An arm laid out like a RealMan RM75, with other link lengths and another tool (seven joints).
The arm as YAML. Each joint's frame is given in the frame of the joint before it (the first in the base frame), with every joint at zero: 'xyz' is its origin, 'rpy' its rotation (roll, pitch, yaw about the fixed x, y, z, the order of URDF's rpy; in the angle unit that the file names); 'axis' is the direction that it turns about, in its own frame. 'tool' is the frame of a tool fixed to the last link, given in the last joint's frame.
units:
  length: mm
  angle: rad
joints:
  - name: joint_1
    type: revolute
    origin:
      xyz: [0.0, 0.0, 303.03]
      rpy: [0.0, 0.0, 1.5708]
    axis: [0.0, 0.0, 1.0]
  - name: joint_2
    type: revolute
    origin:
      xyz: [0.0, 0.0, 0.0]
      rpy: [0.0, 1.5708, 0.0]
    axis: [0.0, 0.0, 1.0]
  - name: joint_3
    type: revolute
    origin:
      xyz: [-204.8, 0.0, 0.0]
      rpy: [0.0, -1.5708, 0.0]
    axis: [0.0, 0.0, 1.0]
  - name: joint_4
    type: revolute
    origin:
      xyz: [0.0, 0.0, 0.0]
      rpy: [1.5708, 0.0, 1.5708]
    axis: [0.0, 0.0, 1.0]
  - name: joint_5
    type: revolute
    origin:
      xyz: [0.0, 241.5, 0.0]
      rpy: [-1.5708, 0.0, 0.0]
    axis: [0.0, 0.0, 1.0]
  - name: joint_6
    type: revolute
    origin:
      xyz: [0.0, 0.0, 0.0]
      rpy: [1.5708, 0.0, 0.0]
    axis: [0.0, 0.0, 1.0]
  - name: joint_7
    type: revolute
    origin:
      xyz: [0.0, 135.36, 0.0]
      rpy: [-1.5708, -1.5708, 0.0]
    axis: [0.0, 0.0, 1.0]
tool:
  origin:
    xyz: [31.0, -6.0, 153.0]
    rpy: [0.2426, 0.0, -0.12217]
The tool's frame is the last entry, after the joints.
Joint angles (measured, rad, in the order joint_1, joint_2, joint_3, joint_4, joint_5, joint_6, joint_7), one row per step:
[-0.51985 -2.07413 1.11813 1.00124 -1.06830 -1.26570 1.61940]
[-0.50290 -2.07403 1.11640 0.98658 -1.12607 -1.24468 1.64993]
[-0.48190 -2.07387 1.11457 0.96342 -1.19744 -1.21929 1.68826]
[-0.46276 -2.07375 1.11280 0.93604 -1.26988 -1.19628 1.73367]
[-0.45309 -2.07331 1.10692 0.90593 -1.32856 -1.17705 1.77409]
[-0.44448 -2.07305 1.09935 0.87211 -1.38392 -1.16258 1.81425]
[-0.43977 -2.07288 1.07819 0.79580 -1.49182 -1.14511 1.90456]
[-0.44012 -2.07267 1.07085 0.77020 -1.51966 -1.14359 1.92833]
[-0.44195 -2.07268 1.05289 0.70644 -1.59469 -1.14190 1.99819]
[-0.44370 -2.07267 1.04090 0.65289 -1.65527 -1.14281 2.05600]
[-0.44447 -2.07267 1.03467 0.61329 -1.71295 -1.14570 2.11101]
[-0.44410 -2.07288 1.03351 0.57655 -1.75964 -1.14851 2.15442]
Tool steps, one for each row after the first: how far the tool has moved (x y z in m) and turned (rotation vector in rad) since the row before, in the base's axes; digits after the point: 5 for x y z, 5 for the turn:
[0.00333 0.00370 0.00228 0.02771 -0.04365 0.00196]
[0.00203 0.00417 0.00291 0.03409 -0.05242 0.00870]
[0.00095 0.00386 0.00309 0.03472 -0.04918 0.00684]
[-0.00010 0.00442 0.00305 0.03131 -0.03889 0.00817]
[-0.00169 0.00327 0.00261 0.02767 -0.03695 0.01180]
[-0.00201 0.00633 0.00527 0.05450 -0.06910 0.01436]
[-0.00133 0.00094 0.00083 0.01170 -0.01960 0.00710]
[-0.00238 0.00285 0.00301 0.03666 -0.04672 0.01061]
[-0.00262 0.00151 0.00176 0.02910 -0.03490 0.00961]
[-0.00051 0.00191 0.00308 0.03199 -0.02686 0.00044]
[-0.00194 0.00010 0.00064 0.02111 -0.02114 0.00550]

